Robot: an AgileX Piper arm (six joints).
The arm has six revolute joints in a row. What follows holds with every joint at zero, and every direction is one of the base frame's.
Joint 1 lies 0.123 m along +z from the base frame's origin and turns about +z.
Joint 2 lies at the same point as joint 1 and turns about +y.
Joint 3 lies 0.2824 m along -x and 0.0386 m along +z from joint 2 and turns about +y.
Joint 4 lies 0.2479 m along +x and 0.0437 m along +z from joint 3 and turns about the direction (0.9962, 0, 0.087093).
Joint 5 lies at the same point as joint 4 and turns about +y.
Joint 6 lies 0.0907 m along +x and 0.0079 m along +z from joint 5 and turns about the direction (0.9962, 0, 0.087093).
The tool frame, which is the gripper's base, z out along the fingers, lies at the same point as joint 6; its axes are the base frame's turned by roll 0, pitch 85.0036 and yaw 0 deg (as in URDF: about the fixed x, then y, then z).
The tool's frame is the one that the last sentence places.
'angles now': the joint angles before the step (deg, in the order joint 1, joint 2, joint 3, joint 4, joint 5, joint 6). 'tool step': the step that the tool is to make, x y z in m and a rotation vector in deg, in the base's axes. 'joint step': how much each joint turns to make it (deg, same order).
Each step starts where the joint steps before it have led.
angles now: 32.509, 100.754, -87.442, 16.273, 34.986, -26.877
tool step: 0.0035, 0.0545, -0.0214, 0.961, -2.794, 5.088
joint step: 5.944, 7.322, -4.852, 0.186, -5.364, -1.030
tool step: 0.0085, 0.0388, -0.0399, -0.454, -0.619, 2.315
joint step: 3.247, 8.039, -3.425, 0.129, -4.903, -0.724
